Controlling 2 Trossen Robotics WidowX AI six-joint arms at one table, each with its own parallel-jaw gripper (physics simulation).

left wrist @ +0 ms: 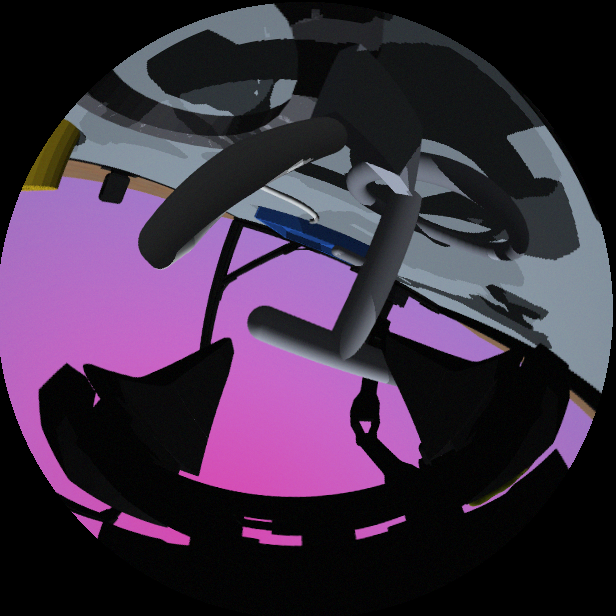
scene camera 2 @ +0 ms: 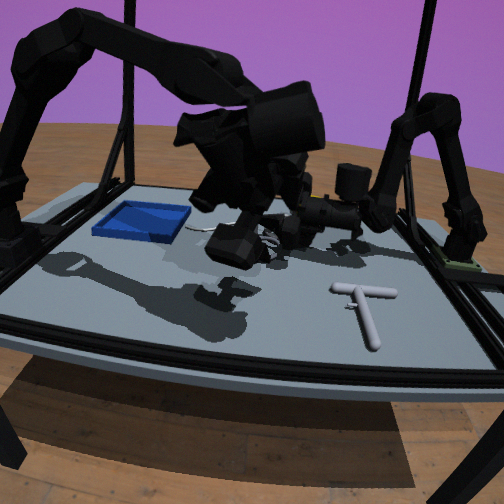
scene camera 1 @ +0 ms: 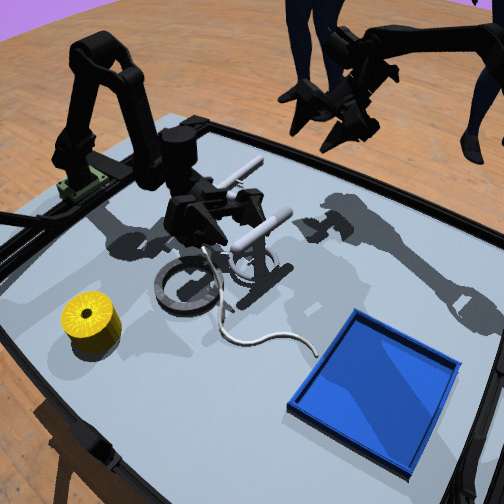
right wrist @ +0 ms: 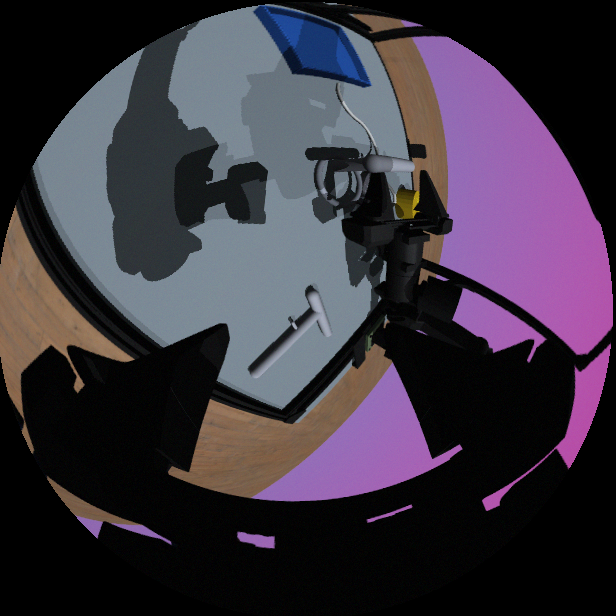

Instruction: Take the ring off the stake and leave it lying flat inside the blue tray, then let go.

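Observation:
A grey ring (scene camera 1: pixel 235 267) (right wrist: pixel 336 182) hangs low around the post of the T-shaped stake (scene camera 1: pixel 261 231) (left wrist: pixel 373 258) (right wrist: pixel 390 164) near the table's middle. In the left wrist view the ring (left wrist: pixel 229 178) loops around the post close to the camera. My left gripper (scene camera 1: pixel 232 219) (left wrist: pixel 316 396) is open and empty, level with the stake's grey crossbar, right beside it. My right gripper (scene camera 1: pixel 307 142) (right wrist: pixel 310 402) is open and empty, high above the table's far edge. The blue tray (scene camera 1: pixel 324 358) (scene camera 2: pixel 135 234) (right wrist: pixel 313 48) lies empty at the front right.
A dark ring (scene camera 1: pixel 167 300) lies flat left of the stake. A white rope (scene camera 1: pixel 260 341) (right wrist: pixel 356 114) runs from the stake towards the tray. A yellow cylinder (scene camera 1: pixel 91 321) stands at the left. A loose grey T-piece (scene camera 2: pixel 365 307) (right wrist: pixel 293 333) lies behind the left arm.

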